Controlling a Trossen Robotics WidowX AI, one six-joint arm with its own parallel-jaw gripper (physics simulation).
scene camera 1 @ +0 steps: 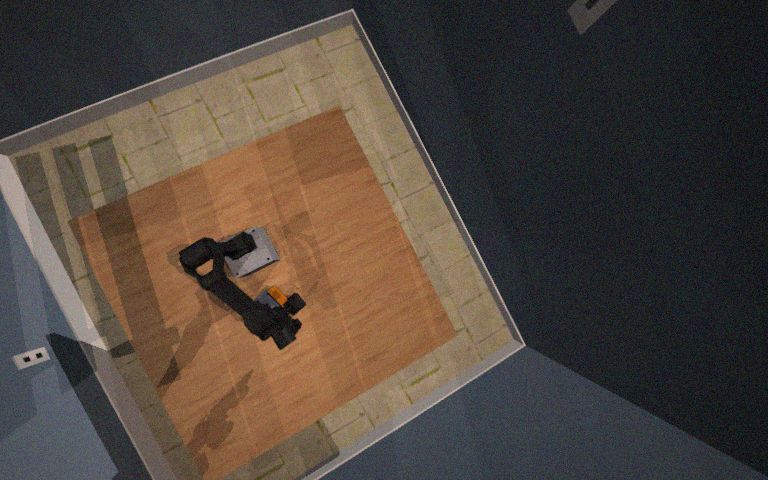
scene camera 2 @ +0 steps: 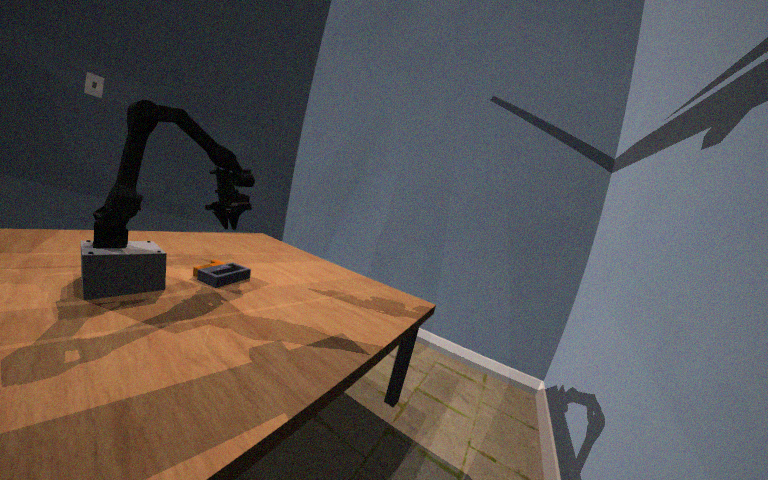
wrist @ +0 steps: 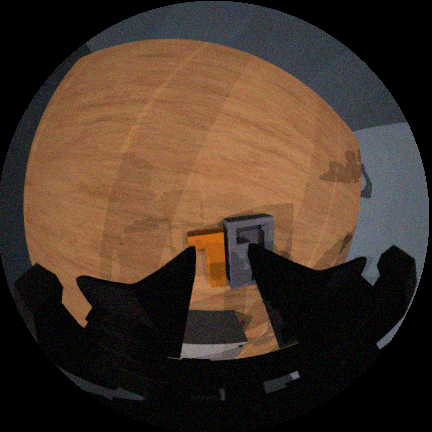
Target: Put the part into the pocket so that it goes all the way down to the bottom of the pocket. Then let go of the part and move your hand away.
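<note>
The orange part is L-shaped and lies flat on the table beside the block, outside the pocket. The dark blue-grey block has an open pocket in its top. Part and block lie very close; whether they touch is unclear. My gripper is partly open and empty, pointing down, well above both. In the wrist view its left fingertip overlaps the part's edge and its right fingertip overlaps the block. In scene camera 1 the arm hides part of the block and the fingertips.
The arm's grey base box stands on the wooden table near the part and block. Shadows of the arm fall across the table top.
</note>
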